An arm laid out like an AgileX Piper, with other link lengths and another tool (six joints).
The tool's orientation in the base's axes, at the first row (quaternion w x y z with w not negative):
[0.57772 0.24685 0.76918 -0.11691]
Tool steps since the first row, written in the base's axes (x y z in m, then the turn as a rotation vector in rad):
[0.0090 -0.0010 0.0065 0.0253 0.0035 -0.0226]
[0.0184 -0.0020 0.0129 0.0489 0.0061 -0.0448]
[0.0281 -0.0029 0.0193 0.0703 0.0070 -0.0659]
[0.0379 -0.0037 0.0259 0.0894 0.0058 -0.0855]
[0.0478 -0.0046 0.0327 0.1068 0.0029 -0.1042]
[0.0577 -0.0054 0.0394 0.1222 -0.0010 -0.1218]
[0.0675 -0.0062 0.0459 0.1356 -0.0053 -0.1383]
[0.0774 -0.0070 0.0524 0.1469 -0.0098 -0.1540]
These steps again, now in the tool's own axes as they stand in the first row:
[-0.0083 0.0045 0.0060 0.0169 0.0136 0.0263]
[-0.0166 0.0091 0.0123 0.0336 0.0256 0.0515]
[-0.0249 0.0140 0.0188 0.0493 0.0352 0.0753]
[-0.0334 0.0191 0.0253 0.0635 0.0420 0.0977]
[-0.0421 0.0241 0.0319 0.0768 0.0465 0.1192]
[-0.0508 0.0293 0.0384 0.0893 0.0492 0.1392]
[-0.0592 0.0343 0.0450 0.1010 0.0507 0.1574]
[-0.0676 0.0394 0.0516 0.1124 0.0511 0.1736]

